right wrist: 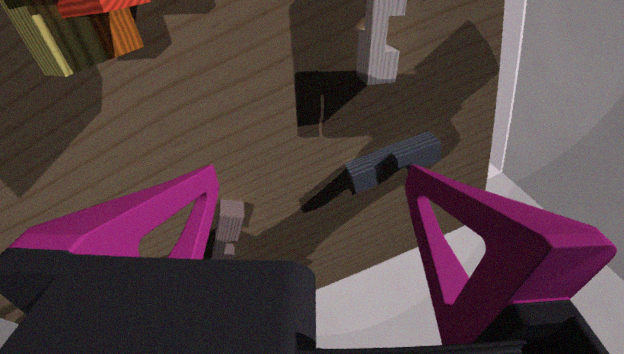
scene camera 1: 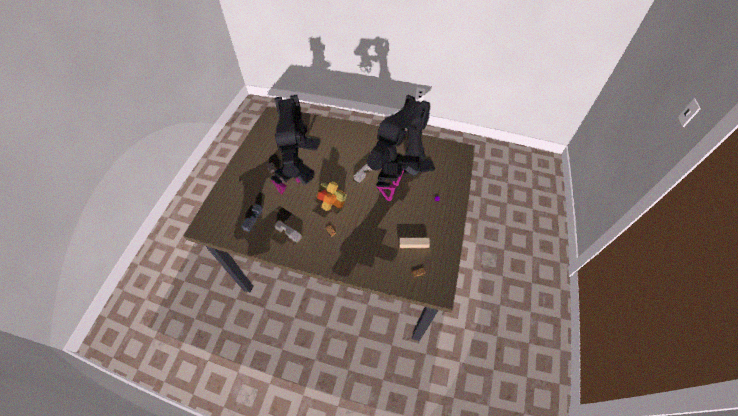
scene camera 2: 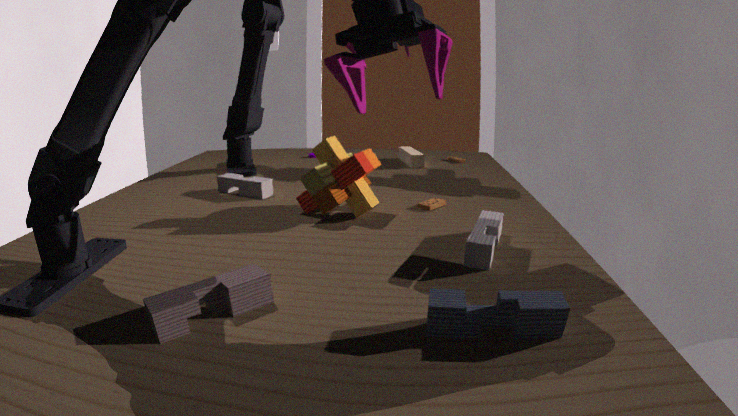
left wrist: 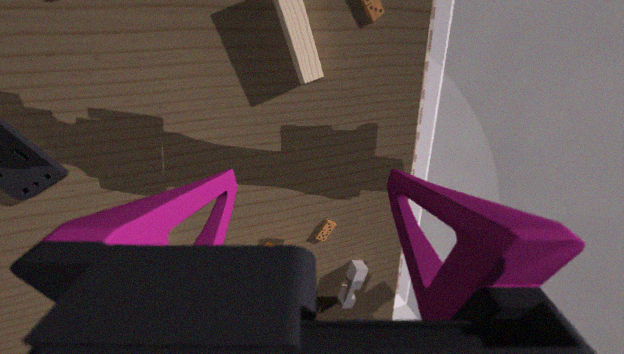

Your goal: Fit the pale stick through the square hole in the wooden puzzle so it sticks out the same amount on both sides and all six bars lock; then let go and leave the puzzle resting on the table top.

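Frame: origin at the left arm's base, x left, y back, z up, level; millimetres.
Seen in the pictures: left gripper, between the fingertips: (scene camera 1: pixel 392 193) (scene camera 2: pixel 386 62) (left wrist: pixel 312 177); right gripper, between the fingertips: (right wrist: pixel 311 175) (scene camera 1: pixel 289 187) (scene camera 2: pixel 399 106); left arm's base, origin of its link: (scene camera 2: pixel 240 168); right arm's base, origin of its link: (scene camera 2: pixel 69 274).
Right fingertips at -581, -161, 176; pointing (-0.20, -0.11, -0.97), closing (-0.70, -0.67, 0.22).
Offsets run from my right fingertips to a thing's top centre, as dx, dy, dz.
The wooden puzzle (scene camera 1: pixel 331 196), a cross of yellow, orange, red and olive bars, rests on the table's middle and also shows in scene camera 2 (scene camera 2: pixel 338 177). The pale stick {+478, -252, -145} (scene camera 1: pixel 413 243) lies flat on the table to the puzzle's right, apart from it. It also shows in the left wrist view (left wrist: pixel 298 38). My left gripper (scene camera 1: pixel 389 187) (left wrist: pixel 312 177) is open and empty, above the table between puzzle and stick. My right gripper (scene camera 1: pixel 281 186) (scene camera 2: pixel 400 103) is open and empty, left of the puzzle and raised, (right wrist: pixel 312 169).
A dark blue notched block {-198, -9, -145} (scene camera 1: pixel 253 216), a grey notched block {-41, -106, -145} (scene camera 1: pixel 288 231) and a mauve block {-91, +229, -145} (scene camera 2: pixel 215 295) lie by the right gripper. A whitish block {+338, +165, -145} (scene camera 1: pixel 361 173) lies near the left arm. Two dominoes {+141, -127, -168} (scene camera 1: pixel 330 229), {+466, -380, -168} (scene camera 1: pixel 418 271) and a small purple thing {+641, -42, -168} (scene camera 1: pixel 437 198) lie loose.
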